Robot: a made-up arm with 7 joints.
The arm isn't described. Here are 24 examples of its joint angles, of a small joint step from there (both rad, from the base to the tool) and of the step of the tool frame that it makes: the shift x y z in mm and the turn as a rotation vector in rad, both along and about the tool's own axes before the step.
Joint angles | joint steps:
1: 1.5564 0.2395 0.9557 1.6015 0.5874 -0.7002 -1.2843 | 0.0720 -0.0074 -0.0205 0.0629 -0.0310 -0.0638 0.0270
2: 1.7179 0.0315 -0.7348 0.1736 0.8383 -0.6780 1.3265 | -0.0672 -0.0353 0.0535 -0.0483 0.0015 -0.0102 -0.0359
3: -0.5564 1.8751 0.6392 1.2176 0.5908 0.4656 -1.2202 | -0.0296 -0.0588 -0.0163 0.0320 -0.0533 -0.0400 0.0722
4: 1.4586 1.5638 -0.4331 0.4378 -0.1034 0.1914 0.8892 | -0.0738 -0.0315 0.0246 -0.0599 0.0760 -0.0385 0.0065
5: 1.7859 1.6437 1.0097 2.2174 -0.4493 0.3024 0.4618 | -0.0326 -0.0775 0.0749 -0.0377 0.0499 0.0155 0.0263
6: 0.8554 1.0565 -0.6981 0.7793 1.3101 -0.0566 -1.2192 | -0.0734 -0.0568 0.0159 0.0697 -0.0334 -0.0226 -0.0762
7: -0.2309 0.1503 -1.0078 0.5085 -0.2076 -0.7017 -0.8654 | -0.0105 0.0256 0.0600 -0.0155 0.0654 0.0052 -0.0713
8: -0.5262 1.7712 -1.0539 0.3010 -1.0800 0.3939 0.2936 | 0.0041 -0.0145 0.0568 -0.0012 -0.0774 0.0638 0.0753
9: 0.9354 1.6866 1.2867 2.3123 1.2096 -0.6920 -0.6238 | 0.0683 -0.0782 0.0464 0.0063 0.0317 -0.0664 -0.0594
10: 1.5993 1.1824 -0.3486 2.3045 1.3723 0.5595 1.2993 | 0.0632 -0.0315 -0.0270 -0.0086 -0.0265 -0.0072 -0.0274
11: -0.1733 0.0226 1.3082 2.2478 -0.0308 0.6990 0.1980 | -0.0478 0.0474 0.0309 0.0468 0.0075 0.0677 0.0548
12: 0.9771 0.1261 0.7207 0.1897 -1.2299 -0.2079 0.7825 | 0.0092 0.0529 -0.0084 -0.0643 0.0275 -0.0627 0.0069
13: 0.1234 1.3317 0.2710 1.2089 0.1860 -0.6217 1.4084 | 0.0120 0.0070 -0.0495 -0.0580 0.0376 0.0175 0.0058
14: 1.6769 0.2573 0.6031 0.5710 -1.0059 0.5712 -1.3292 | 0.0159 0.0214 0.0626 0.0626 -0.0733 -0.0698 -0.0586
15: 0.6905 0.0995 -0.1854 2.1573 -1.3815 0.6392 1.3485 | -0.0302 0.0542 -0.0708 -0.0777 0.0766 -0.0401 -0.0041
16: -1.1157 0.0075 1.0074 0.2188 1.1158 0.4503 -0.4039 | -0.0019 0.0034 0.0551 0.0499 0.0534 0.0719 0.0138
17: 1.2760 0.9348 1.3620 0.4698 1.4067 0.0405 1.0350 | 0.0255 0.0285 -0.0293 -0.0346 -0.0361 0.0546 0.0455
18: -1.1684 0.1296 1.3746 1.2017 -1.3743 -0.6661 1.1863 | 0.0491 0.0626 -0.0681 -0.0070 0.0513 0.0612 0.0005
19: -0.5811 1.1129 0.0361 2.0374 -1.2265 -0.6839 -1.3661 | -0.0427 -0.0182 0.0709 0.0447 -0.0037 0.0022 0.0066
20: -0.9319 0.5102 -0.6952 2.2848 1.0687 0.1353 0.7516 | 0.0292 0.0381 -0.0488 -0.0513 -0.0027 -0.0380 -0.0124
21: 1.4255 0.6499 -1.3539 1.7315 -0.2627 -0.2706 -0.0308 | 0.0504 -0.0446 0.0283 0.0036 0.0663 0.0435 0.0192
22: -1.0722 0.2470 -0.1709 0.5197 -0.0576 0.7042 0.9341 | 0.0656 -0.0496 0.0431 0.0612 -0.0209 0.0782 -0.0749
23: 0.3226 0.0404 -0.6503 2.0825 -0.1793 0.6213 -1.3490 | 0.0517 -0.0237 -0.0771 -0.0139 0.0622 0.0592 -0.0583
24: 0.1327 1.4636 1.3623 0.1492 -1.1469 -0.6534 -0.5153 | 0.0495 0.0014 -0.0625 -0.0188 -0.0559 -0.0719 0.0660
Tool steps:
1: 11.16 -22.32 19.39 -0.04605 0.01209 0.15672
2: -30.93 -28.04 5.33 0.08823 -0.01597 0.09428
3: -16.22 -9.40 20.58 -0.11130 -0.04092 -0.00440
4: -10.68 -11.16 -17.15 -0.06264 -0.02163 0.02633
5: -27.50 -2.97 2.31 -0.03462 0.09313 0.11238
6: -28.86 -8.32 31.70 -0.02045 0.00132 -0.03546
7: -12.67 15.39 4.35 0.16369 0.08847 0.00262
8: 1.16 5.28 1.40 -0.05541 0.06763 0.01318
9: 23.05 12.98 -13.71 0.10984 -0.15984 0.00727
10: 9.09 -0.88 -1.89 0.02937 0.02108 -0.05698
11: 18.17 3.92 10.99 -0.02763 -0.00226 -0.05171
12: -14.61 2.87 5.82 -0.01303 -0.02944 -0.00513
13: -14.01 -10.55 -3.76 -0.01296 -0.01396 0.07982
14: 2.79 8.62 -32.30 0.15459 0.01399 0.08019
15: 3.57 -21.09 -29.89 -0.15030 -0.00542 -0.10012
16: 10.89 -8.31 9.72 -0.09896 0.06144 0.05548
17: -4.01 -0.18 -5.49 -0.04130 0.06736 0.03797
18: 17.80 32.65 7.35 0.07407 -0.02544 -0.01079
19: -1.12 7.67 -9.74 0.01799 -0.01903 -0.03339
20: -15.00 8.05 6.90 0.03784 0.03681 0.01606
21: 7.27 24.08 -11.67 0.04947 0.00076 0.01120
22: 41.36 -26.79 15.29 0.04578 -0.06439 -0.01715
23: 13.70 -3.91 17.29 -0.04658 0.02912 -0.00215
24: 0.60 -4.72 2.12 -0.12296 -0.08288 -0.00365
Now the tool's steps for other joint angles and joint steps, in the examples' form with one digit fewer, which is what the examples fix.
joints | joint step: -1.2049 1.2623 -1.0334 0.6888 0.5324 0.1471 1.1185 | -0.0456 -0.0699 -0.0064 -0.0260 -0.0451 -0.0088 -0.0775
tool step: -1.2 -10.1 -32.3 0.0127 0.0563 -0.0280
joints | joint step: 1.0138 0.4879 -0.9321 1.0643 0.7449 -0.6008 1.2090 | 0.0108 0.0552 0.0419 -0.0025 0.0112 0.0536 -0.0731
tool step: 9.3 8.2 28.2 0.1328 0.0537 0.0222
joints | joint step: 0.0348 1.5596 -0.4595 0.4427 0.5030 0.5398 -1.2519 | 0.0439 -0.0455 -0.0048 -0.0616 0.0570 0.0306 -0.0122
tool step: -11.1 -10.3 5.4 -0.0434 0.1124 -0.0432
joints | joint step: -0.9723 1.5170 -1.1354 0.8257 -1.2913 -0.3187 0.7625 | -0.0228 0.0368 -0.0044 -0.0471 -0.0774 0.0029 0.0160
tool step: -6.0 -25.0 -13.0 -0.1261 0.0626 -0.0456
